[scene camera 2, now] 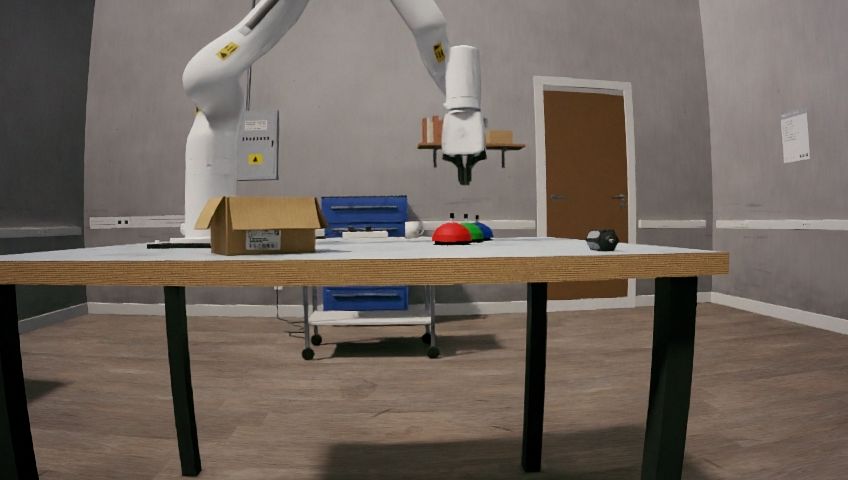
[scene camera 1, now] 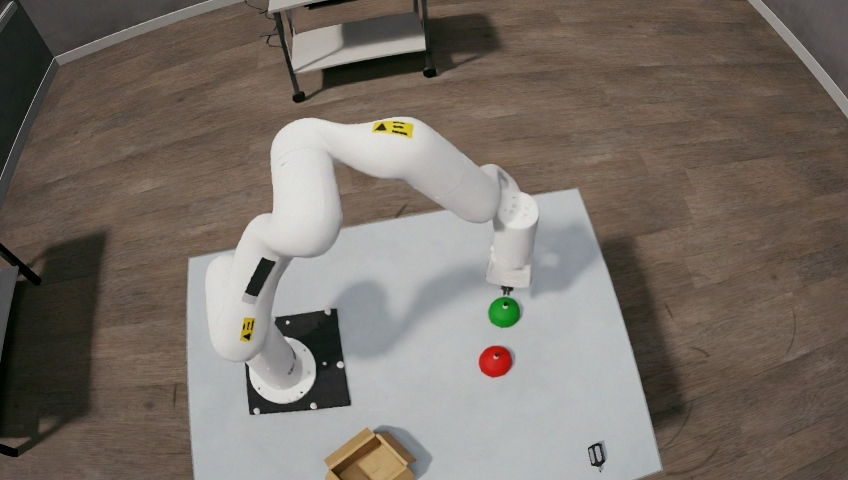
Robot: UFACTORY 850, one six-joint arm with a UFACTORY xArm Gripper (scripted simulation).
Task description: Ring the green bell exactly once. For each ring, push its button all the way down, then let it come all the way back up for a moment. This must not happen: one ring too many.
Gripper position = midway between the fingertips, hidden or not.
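There's a red bell point(scene camera 1: 495, 361), point(scene camera 2: 451, 233), and there's also a green bell point(scene camera 1: 502, 315). A cardboard box point(scene camera 2: 229, 234) is there too. The gripper itself can be seen at point(scene camera 2: 464, 185) and, for the other view, the gripper is at point(scene camera 1: 507, 290).
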